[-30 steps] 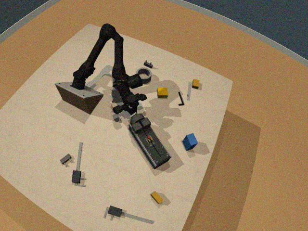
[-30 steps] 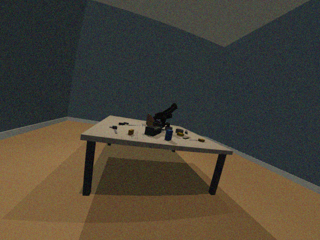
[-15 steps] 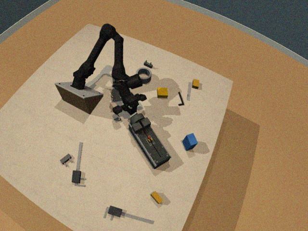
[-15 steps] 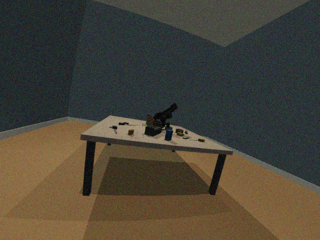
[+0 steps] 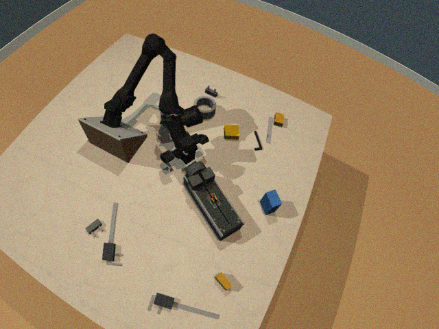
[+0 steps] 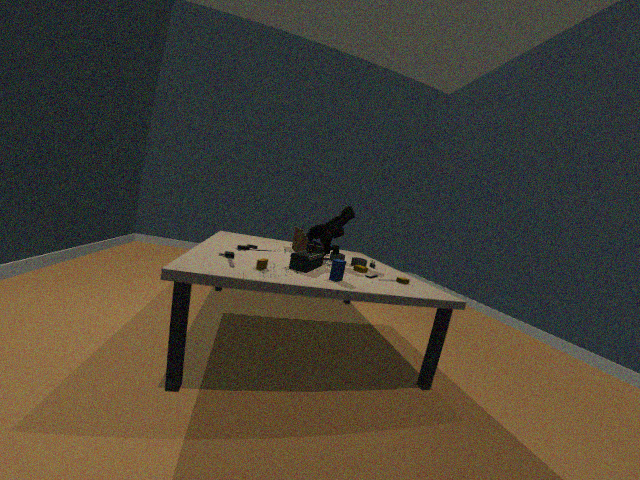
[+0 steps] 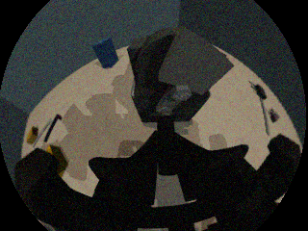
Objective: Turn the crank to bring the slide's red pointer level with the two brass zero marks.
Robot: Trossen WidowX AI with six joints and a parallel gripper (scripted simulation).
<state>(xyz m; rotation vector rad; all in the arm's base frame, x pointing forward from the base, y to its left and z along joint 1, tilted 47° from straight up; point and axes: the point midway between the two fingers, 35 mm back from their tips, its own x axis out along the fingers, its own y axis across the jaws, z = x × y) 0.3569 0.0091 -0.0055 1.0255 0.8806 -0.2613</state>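
Now: the crank handle 10 mm behind my gripper tip, 10 mm to the left of it and 30 mm above it. From my gripper tip the other things lie so: yellow block 80 mm ahead, 240 mm to the left, 20 mm below; then red pointer 110 mm ahead, 100 mm to the right, 50 mm above; then black hex key 200 mm ahead, 230 mm to the left, 30 mm below.
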